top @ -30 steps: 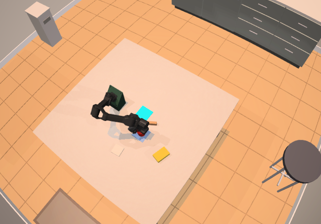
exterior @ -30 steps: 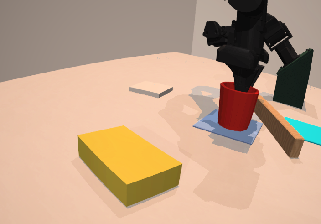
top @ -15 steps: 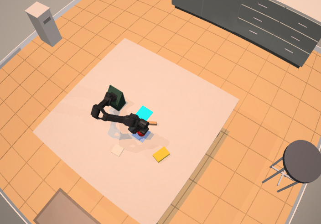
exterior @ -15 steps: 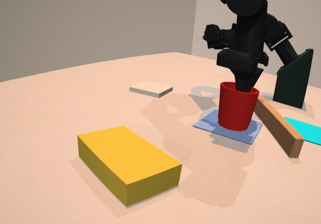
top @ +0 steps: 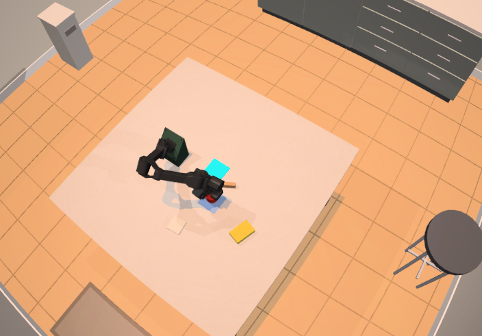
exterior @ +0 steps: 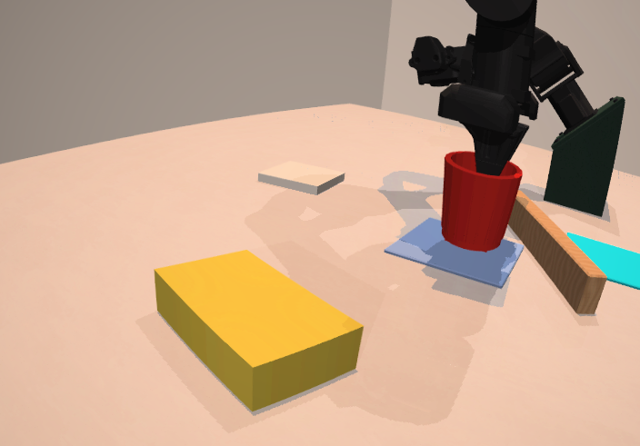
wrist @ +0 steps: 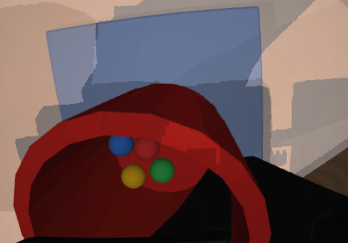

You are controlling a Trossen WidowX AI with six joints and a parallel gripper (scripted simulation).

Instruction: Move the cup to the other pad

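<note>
The cyan pad lies 70 mm behind my gripper tip, 150 mm to the left of it and 60 mm below it. The rest, counted from my gripper tip: yellow block 270 mm ahead, 50 mm to the right, 40 mm below; red cup 30 mm ahead; wooden bar 20 mm behind, 70 mm to the left, 40 mm below.
</note>
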